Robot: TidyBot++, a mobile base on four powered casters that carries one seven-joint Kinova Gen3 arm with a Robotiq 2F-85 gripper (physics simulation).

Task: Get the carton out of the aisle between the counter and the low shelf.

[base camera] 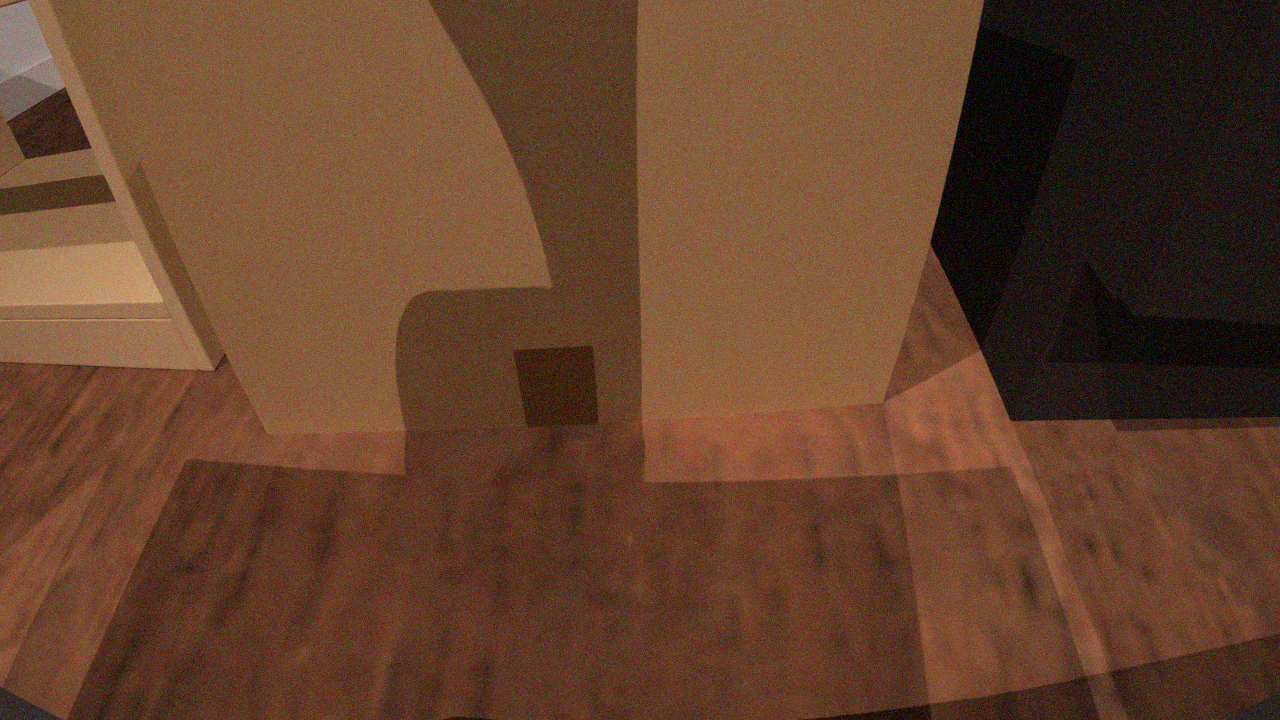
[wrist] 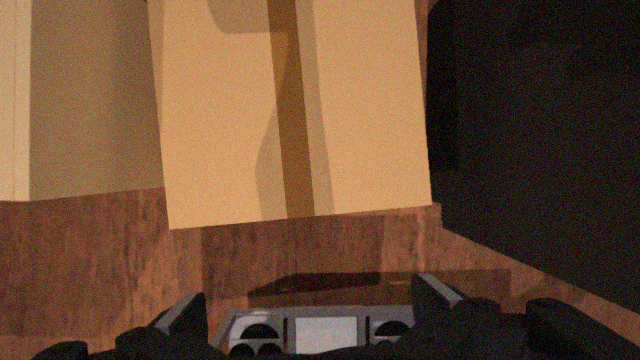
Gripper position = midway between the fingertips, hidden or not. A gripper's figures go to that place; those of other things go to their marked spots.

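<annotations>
Gripper first: my gripper [wrist: 310, 306] is 160 mm from the lens. A dark counter [wrist: 525, 114] is 640 mm from the lens, a pale low shelf [wrist: 86, 122] is 650 mm from the lens, and a carton [wrist: 261, 117] is 660 mm from the lens.
</annotations>
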